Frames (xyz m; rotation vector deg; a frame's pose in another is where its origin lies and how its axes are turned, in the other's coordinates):
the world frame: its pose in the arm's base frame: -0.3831 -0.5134 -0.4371 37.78 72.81 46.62
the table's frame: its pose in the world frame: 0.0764 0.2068 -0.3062 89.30 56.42 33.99
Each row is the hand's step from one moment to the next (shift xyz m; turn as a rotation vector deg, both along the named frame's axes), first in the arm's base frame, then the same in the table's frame.
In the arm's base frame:
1: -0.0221 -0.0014 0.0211 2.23 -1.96 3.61
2: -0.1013 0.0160 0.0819 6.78 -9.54 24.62
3: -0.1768 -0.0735 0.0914 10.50 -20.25 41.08
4: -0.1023 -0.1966 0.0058 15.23 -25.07 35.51
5: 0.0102 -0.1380 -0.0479 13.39 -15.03 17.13
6: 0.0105 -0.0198 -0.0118 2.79 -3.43 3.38
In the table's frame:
1: 0.0113 -0.0213 -0.0188 -0.95 1.81 -4.20
2: 0.0668 -0.0929 -0.0642 -1.15 5.01 -26.77
3: 0.0061 -0.1867 -0.1007 -5.66 6.58 -46.18
4: -0.1529 -0.1445 -0.0700 -13.10 9.94 -43.02
5: -0.1445 -0.0229 -0.0058 -10.31 10.00 -22.18
6: -0.0245 0.0054 0.0032 -2.49 2.01 -4.55

